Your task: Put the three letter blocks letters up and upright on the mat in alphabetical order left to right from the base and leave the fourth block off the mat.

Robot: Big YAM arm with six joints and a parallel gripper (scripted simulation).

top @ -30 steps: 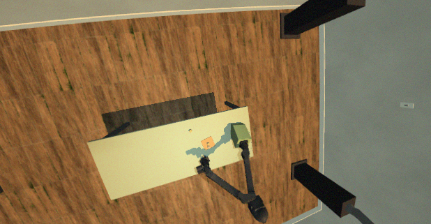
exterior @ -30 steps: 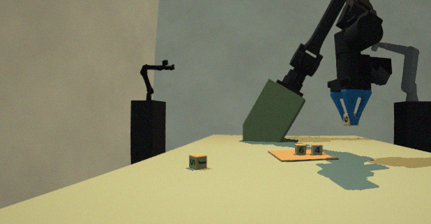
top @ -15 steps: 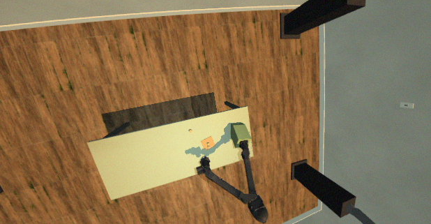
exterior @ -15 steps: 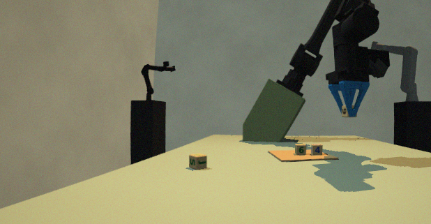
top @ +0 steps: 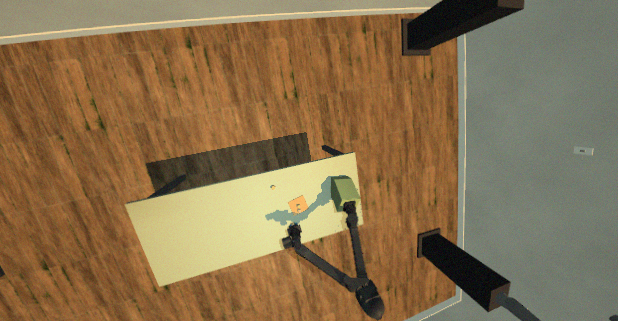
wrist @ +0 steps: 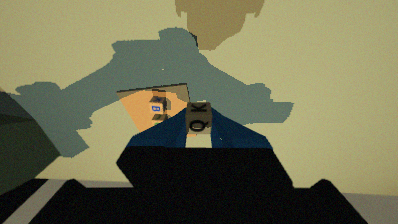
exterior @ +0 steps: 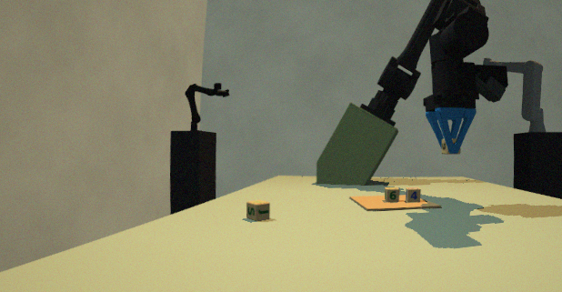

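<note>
Right now my hand is 10 cm above the orange mat, 9 cm to the left of it and 7 cm past it. Also, from my hand: block (9 cm below, 7 cm behind, 5 cm to the right).
</note>
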